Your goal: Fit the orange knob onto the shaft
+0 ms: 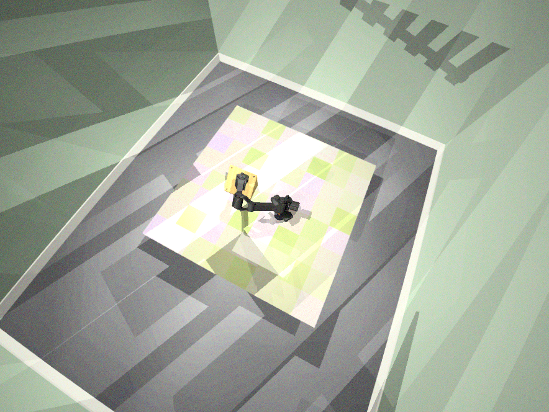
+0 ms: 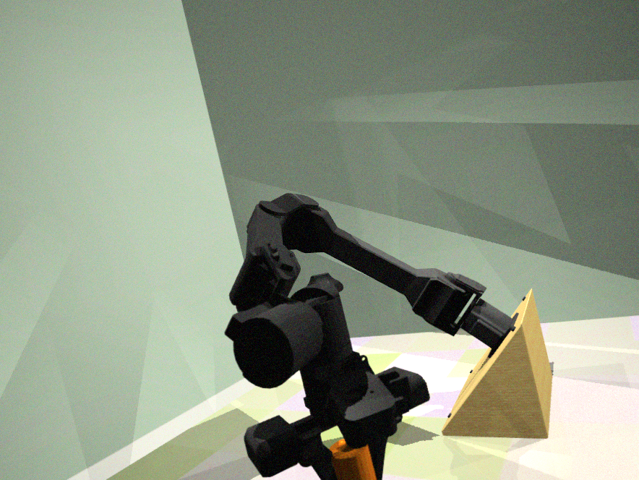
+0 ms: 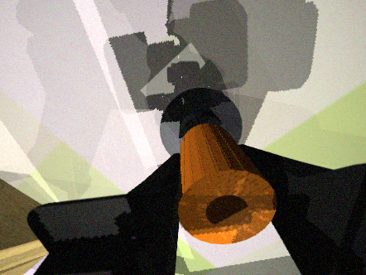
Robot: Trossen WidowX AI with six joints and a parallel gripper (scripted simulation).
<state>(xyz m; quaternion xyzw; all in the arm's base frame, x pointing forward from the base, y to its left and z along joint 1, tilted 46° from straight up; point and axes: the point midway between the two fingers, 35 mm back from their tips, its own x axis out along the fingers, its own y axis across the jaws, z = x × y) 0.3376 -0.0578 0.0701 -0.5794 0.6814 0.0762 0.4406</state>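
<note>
The orange knob lies 20 mm above my gripper tip. Round my gripper tip: dark round pedestal 40 mm below.
</note>
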